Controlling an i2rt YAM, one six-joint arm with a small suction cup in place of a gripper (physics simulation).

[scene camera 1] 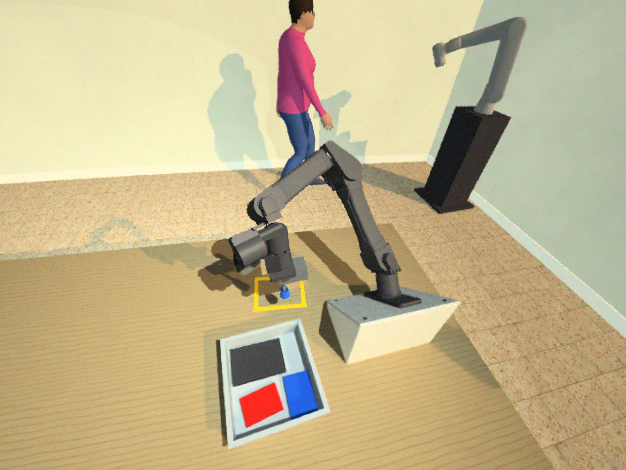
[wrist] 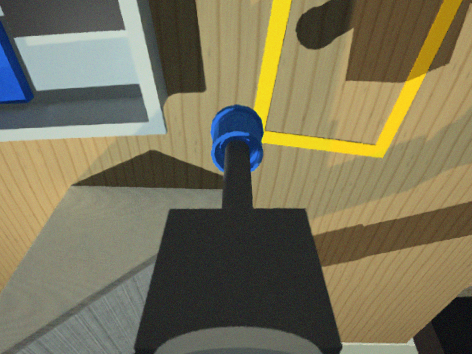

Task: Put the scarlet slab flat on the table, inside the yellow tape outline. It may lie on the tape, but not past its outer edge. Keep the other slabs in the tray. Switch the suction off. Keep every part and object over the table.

In view: my suction cup (wrist: 236, 119), a scarlet slab (scene camera 1: 265, 402), a black slab (scene camera 1: 250, 363), a blue slab (scene camera 1: 301, 399) and a tray (scene camera 1: 297, 355).
The tray is seen too in the wrist view (wrist: 110, 83). The wrist view misses the scarlet slab: it is out of frame.
